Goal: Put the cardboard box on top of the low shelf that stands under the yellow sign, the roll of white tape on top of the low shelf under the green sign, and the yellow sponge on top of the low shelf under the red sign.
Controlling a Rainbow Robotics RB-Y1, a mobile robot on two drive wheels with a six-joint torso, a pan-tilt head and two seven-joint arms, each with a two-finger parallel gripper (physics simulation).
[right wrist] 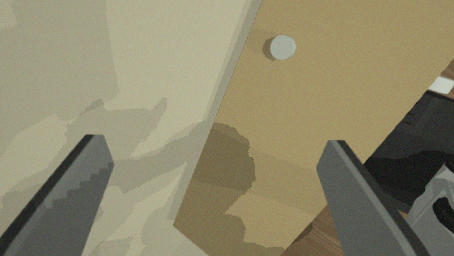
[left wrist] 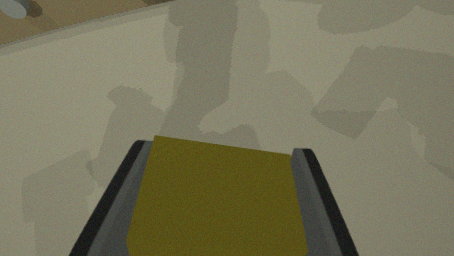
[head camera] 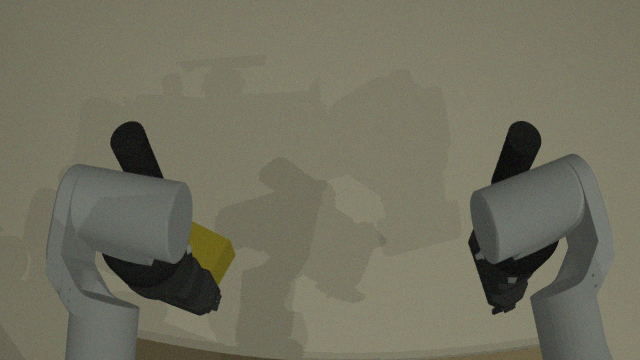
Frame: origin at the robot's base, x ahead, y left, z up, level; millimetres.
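Seen in the pictures: left gripper, fingertip midpoint: (left wrist: 223,159); right gripper, fingertip midpoint: (right wrist: 217,152) (head camera: 487,276).
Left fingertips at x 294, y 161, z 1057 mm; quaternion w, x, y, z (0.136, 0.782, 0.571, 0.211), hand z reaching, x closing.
Pixels of each thing's top centre, then the offset from my left fingertips to it. "pt": a spot on its surface instead. Level surfaces: height alone.
- yellow sponge at its top centre: (head camera: 189,240) dx +26, dy -21, dz +80 mm
- white tape at its top centre: (right wrist: 281,47) (left wrist: 12,9) dx +91, dy -424, dz -422 mm
- tan top at its surface level: dz -446 mm
- pale round end at a spot on its surface: (left wrist: 14,9) pt dx +93, dy -421, dz -421 mm
- wooden floor at its surface level: dz -1055 mm
The yellow sponge (head camera: 212,250) (left wrist: 217,200) is a yellow block. My left gripper (head camera: 202,295) (left wrist: 223,159) is shut on it, one finger on each side, and holds it up in front of the pale surface. My right gripper (head camera: 502,307) (right wrist: 217,152) is open and empty. The roll of white tape (right wrist: 282,47) stands on the tan top (right wrist: 340,90), beyond the right gripper's fingertips and apart from them. A pale round end (left wrist: 14,9), probably the same roll, shows at the top left in the left wrist view. The cardboard box and the signs do not show.
The tan top's edge (head camera: 325,356) runs along a pale, shadowed surface (head camera: 350,40) that fills most of the head view. In the right wrist view, the dark robot base (right wrist: 415,135) and the wooden floor (right wrist: 320,232) show beyond the tan top's other edge.
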